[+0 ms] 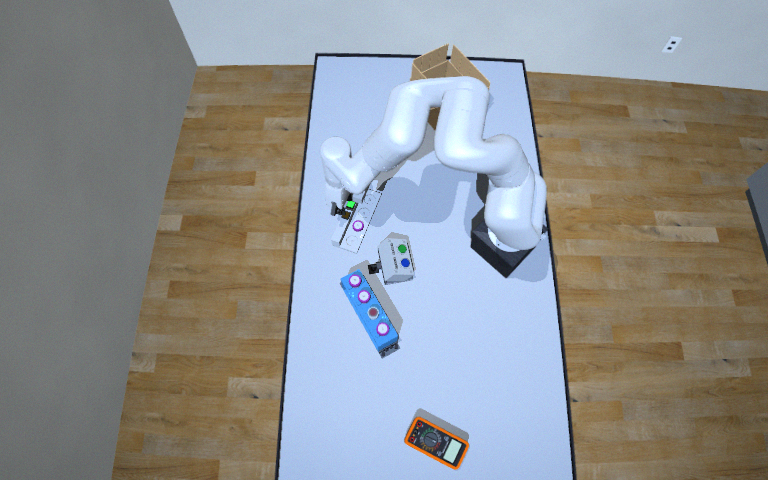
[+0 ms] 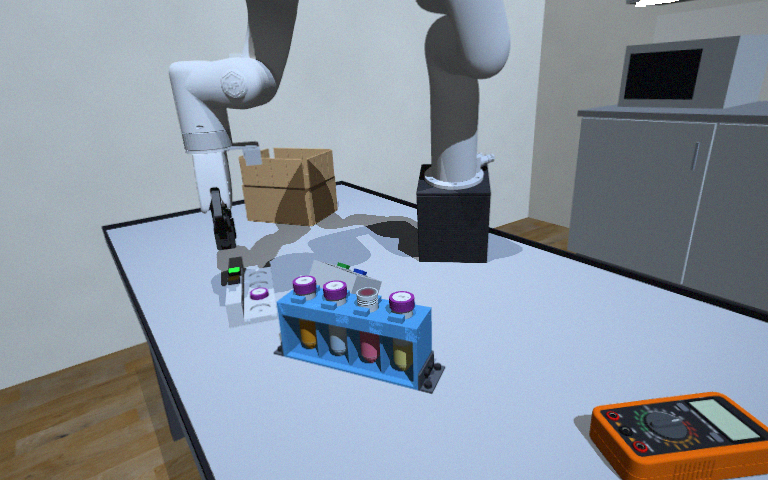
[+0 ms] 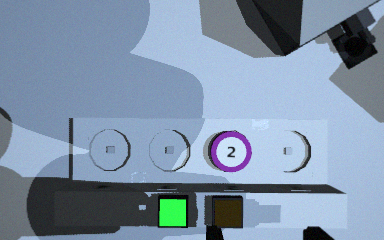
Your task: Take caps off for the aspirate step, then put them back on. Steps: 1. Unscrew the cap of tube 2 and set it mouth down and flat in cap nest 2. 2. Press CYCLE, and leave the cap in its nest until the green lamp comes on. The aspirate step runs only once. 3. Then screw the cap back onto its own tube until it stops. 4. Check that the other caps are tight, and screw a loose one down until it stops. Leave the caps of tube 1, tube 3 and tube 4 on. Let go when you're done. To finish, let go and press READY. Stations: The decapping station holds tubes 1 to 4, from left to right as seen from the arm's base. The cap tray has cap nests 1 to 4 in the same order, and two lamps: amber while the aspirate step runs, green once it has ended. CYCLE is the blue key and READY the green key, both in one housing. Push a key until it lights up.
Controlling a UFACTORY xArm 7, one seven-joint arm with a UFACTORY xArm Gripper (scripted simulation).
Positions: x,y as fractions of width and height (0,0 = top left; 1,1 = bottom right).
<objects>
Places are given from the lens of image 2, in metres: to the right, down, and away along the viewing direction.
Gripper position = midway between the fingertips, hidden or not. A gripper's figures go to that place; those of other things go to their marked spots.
my gripper (image 2: 0.30,0.51): -0.28, 0.01, 0.82
cardboard box (image 2: 0.36,0.40): -0.31, -0.14, 1.29
key housing (image 2: 0.42,0.57): -0.11, 0.06, 0.81
The marked spots on the key housing and the cardboard box are 0.56 m apart.
</objects>
